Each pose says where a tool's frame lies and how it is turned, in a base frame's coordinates. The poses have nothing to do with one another.
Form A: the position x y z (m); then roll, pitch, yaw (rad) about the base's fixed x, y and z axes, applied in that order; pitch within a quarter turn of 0, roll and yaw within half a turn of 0.
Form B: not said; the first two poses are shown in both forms.
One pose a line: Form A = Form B
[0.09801, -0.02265, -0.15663, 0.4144, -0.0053, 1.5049] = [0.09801, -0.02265, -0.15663, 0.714, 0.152, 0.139, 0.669]
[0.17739, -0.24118, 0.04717, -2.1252, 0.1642, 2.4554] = [0.17739, -0.24118, 0.04717, 0.096, -0.330, -0.807, 0.481]
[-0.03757, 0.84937, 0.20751, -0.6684, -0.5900, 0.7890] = [-0.03757, 0.84937, 0.20751, 0.871, -0.184, -0.374, 0.259]
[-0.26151, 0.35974, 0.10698, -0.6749, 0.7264, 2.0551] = [-0.26151, 0.35974, 0.10698, 0.355, -0.447, -0.092, 0.816]
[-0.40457, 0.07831, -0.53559, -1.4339, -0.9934, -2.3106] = [-0.40457, 0.07831, -0.53559, 0.019, 0.562, -0.384, 0.733]
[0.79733, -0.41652, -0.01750, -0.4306, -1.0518, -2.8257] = [0.79733, -0.41652, -0.01750, 0.027, -0.513, 0.105, -0.851]
